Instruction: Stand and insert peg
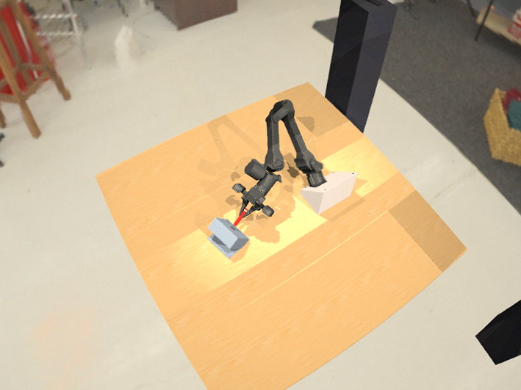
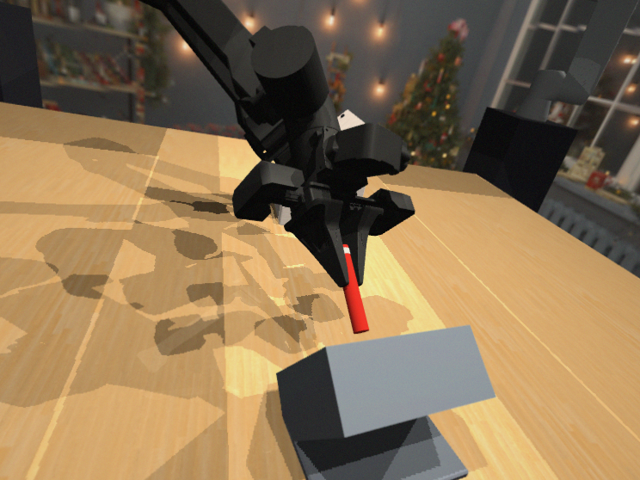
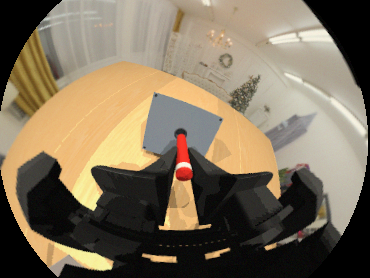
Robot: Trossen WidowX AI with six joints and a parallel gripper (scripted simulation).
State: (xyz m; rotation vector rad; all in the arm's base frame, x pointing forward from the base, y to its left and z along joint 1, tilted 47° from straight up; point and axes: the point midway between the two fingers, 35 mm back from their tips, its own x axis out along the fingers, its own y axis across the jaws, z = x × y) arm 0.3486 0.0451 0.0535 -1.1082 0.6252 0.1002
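The grey sloped panel lies 70 mm ahead of my gripper tip, 20 mm to the left of it and 50 mm below it. From my gripper tip the other things lie so: red peg (10 mm behind, 10 mm above).
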